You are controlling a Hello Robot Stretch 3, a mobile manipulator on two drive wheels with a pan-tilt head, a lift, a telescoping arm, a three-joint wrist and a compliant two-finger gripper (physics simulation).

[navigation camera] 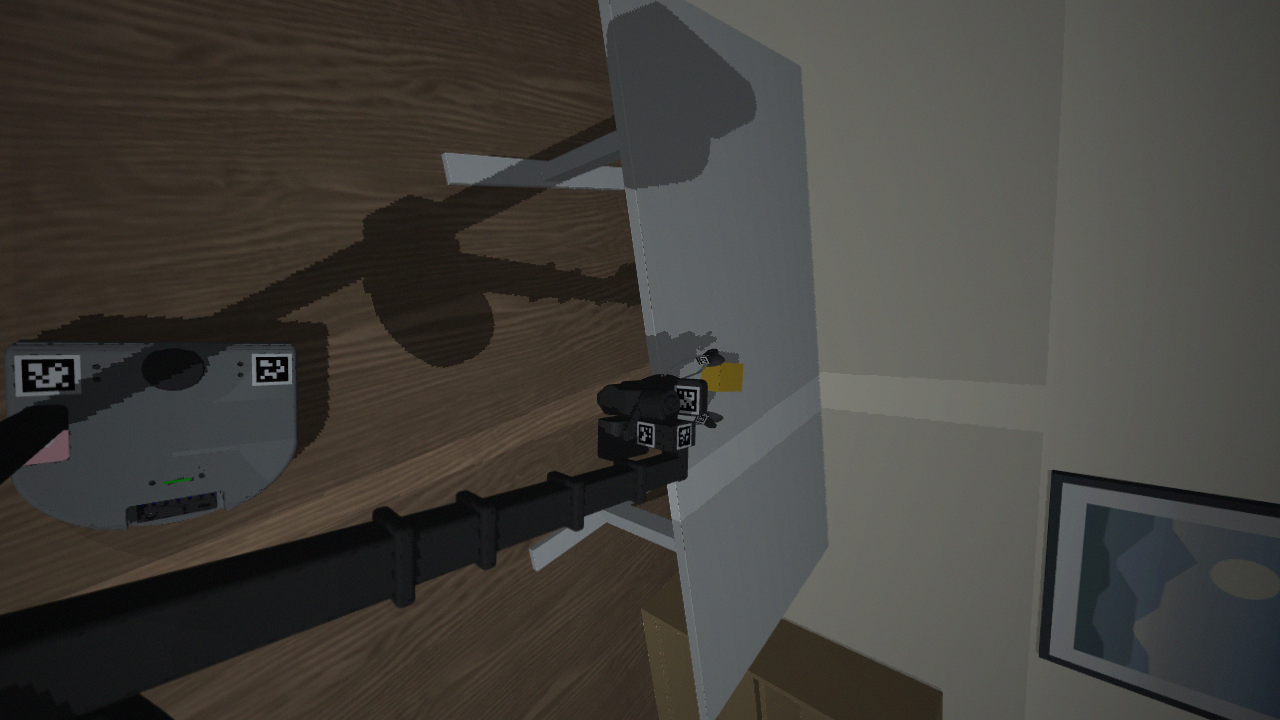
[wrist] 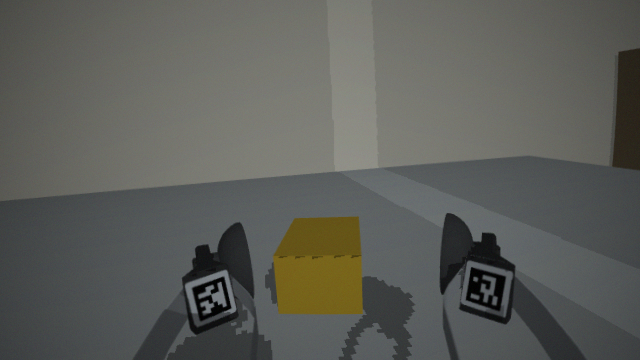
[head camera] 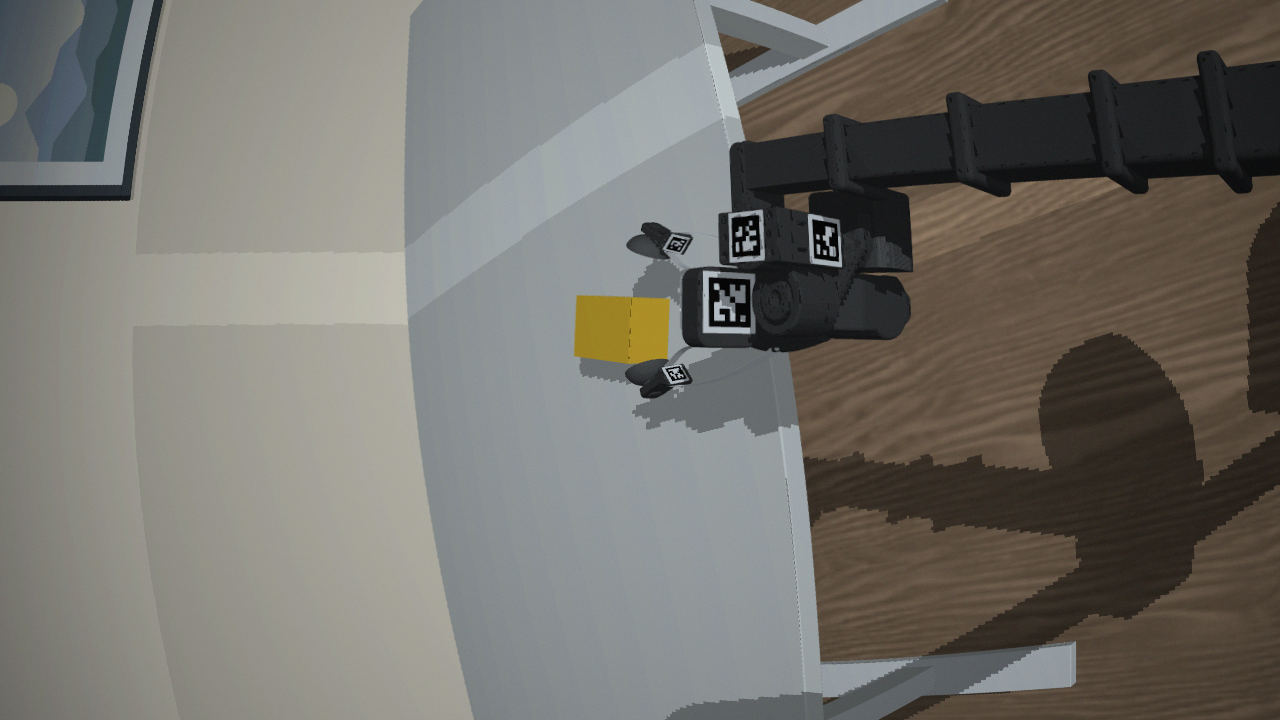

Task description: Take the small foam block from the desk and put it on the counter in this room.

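Pixels of known places: gripper, fingertip midpoint: (navigation camera: 718, 387) (head camera: 636, 309); robot's base at its link origin: (navigation camera: 174, 366).
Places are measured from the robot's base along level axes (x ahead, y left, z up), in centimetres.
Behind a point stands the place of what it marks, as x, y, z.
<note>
The small foam block (head camera: 603, 327) {-0.8, -79.6, 76.6} (navigation camera: 727, 377) {-0.7, -78.3, 76.6} (wrist: 320, 285) is yellow and lies on the grey-white desk (head camera: 554, 501) {18.7, -96.1, 72.1} (navigation camera: 733, 259) {25.3, -87.0, 72.1} (wrist: 125, 220). My gripper (head camera: 651, 308) {-2.3, -71.6, 78.7} (navigation camera: 712, 388) {-2.3, -71.6, 78.7} (wrist: 343, 246) {-2.3, -71.6, 78.7} is open at the block's near end. In the wrist view the block shows between the two fingertips, nearer the left one, with a wider gap on the right. No grip on it shows. In the head view the lower fingertip is close beside the block's near corner; whether they touch I cannot tell. The counter cannot be made out for certain.
A brown cabinet-like piece (navigation camera: 850, 667) {-105.2, -157.7, 80.3} stands past the desk's end in the navigation view. A wall with a framed picture (head camera: 116, 170) {-28.7, -146.8, 131.2} (navigation camera: 1058, 573) {-50.8, -151.9, 130.2} rises behind the desk. The desk's legs (head camera: 1002, 671) (navigation camera: 487, 170) stick out over the wooden floor. My arm (head camera: 1029, 134) {-10.2, -23.2, 90.1} (navigation camera: 313, 582) {-9.5, -5.9, 90.5} reaches over the desk's front edge.
</note>
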